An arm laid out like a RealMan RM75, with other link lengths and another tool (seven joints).
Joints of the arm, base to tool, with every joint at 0 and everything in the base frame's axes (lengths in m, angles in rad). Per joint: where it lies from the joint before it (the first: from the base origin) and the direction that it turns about. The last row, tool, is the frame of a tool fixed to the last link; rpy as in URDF.
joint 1: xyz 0.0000 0.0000 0.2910 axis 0 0 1
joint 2: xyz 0.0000 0.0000 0.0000 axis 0 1 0
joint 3: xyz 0.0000 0.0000 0.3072 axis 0 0 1
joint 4: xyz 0.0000 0.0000 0.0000 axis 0 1 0
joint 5: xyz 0.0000 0.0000 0.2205 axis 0 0 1
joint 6: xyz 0.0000 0.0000 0.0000 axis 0 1 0
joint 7: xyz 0.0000 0.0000 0.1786 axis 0 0 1
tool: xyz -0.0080 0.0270 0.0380 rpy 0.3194 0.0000 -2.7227
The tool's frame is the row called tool.
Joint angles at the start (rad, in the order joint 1, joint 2, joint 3, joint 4, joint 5, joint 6, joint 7):
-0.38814, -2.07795, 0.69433, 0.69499, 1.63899, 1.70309, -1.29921
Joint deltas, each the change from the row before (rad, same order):
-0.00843, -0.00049, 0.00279, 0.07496, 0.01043, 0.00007, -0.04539
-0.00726, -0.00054, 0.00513, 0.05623, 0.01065, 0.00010, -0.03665
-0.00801, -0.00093, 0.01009, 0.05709, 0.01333, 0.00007, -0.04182
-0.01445, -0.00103, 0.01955, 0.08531, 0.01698, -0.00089, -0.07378
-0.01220, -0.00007, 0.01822, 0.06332, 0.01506, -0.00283, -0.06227
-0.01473, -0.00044, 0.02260, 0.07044, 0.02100, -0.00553, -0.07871
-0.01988, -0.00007, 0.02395, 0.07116, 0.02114, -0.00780, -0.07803
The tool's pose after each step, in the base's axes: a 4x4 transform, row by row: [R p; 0 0 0 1], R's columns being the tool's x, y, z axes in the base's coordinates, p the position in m. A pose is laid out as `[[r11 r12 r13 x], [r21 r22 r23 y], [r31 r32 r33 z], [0 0 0 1]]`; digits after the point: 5 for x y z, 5 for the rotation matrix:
[[-0.77036 0.07137 0.63360 -0.24829], [0.22378 0.96077 0.16386 0.34431], [-0.59705 0.26802 -0.75611 0.01875], [0 0 0 1]]
[[-0.78160 0.09400 0.61666 -0.24208], [0.23608 0.95962 0.15295 0.34849], [-0.57738 0.26513 -0.77223 0.02450], [0 0 0 1]]
[[-0.79349 0.11587 0.59746 -0.23498], [0.24361 0.96010 0.13735 0.35192], [-0.55770 0.25454 -0.79005 0.02889], [0 0 0 1]]
[[-0.80883 0.14215 0.57061 -0.22201], [0.24877 0.96195 0.11298 0.35702], [-0.53283 0.23333 -0.81342 0.03520], [0 0 0 1]]
[[-0.82173 0.15623 0.54804 -0.21155], [0.24646 0.96453 0.09458 0.36067], [-0.51383 0.21279 -0.83109 0.03906], [0 0 0 1]]
[[-0.83800 0.16273 0.52085 -0.19929], [0.23512 0.96903 0.07552 0.36455], [-0.49242 0.18574 -0.85030 0.04230], [0 0 0 1]]
[[-0.85321 0.17241 0.49225 -0.18459], [0.23055 0.97124 0.05943 0.36931], [-0.46785 0.16420 -0.86842 0.04547], [0 0 0 1]]

